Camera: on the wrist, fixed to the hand. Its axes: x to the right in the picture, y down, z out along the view.
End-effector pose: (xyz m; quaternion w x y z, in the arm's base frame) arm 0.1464 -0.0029 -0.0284 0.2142 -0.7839 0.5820 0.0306
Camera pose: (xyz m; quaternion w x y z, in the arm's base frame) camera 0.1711 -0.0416 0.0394 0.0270 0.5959 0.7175 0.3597
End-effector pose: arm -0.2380 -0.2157 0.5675 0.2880 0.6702 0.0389 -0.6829
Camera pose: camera -0.1885 -0.1638 0.5279 0.6957 -0.1055 -0.6821 0.1989
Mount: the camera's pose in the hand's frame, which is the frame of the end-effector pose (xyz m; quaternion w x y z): 0.0226 -0.0343 -0.0709 0.0327 0.0386 0.1622 -0.9855
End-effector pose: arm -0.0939 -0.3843 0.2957 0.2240 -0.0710 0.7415 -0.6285
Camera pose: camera -0.1499 -0.3361 0.3310 0.7295 0.6224 0.0336 0.2814
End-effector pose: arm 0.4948 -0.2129 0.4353 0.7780 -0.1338 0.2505 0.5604
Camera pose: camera 0.5156 -0.2409 0.3611 0.5422 -0.3121 0.0242 -0.7797
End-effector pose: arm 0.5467 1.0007 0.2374 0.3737 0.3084 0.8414 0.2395
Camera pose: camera 0.4680 0.9804 0.2478 0.0999 -0.8435 0.4013 -0.3429
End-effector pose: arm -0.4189 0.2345 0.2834 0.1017 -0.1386 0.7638 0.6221
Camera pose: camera -0.4273 0.1568 0.2589 0.4979 -0.8542 -0.0711 -0.1318
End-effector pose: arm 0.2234 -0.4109 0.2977 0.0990 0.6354 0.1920 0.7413
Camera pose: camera 0.1467 -0.3822 0.2956 0.6781 -0.2849 0.6771 0.0223
